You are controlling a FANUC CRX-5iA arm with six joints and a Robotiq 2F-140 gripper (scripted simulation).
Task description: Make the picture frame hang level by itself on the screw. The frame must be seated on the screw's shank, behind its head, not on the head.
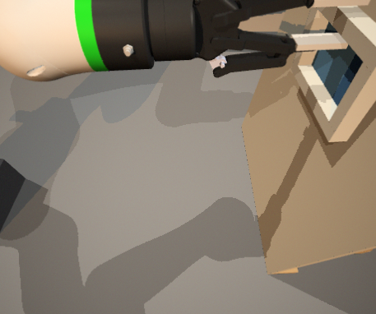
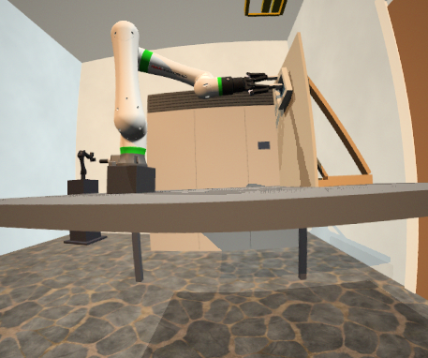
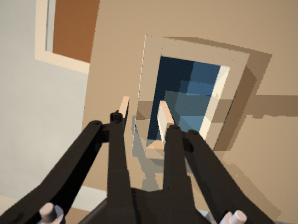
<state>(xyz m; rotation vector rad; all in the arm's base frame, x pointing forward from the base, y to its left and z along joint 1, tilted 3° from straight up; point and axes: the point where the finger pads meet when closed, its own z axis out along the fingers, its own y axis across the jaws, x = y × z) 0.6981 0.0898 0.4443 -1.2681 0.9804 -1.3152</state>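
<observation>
Now: hand 5 cm above the picture frame, 4 cm short of it and 1 cm to the left of it. The rest, counted from my hand: tan wall board (22 cm below, 6 cm ahead).
</observation>
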